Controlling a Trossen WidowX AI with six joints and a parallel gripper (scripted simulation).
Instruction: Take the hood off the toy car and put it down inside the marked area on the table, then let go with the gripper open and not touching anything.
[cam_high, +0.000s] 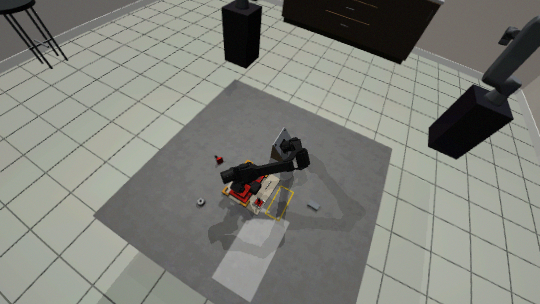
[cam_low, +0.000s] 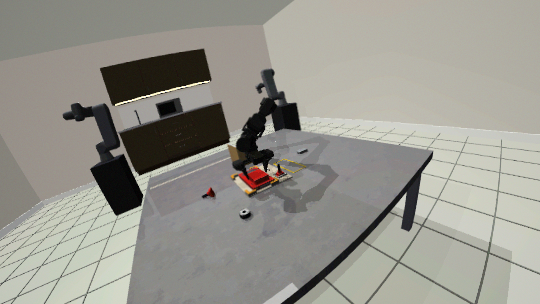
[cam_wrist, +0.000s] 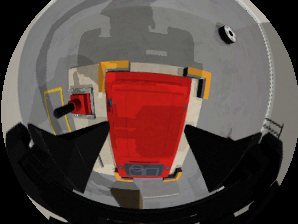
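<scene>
Right now the red hood is right at my gripper tip. From my gripper tip the other things lie so: black peg 110 mm to the left, 20 mm ahead, 10 mm below; dark wheel 170 mm ahead, 160 mm to the right, 30 mm below.
</scene>
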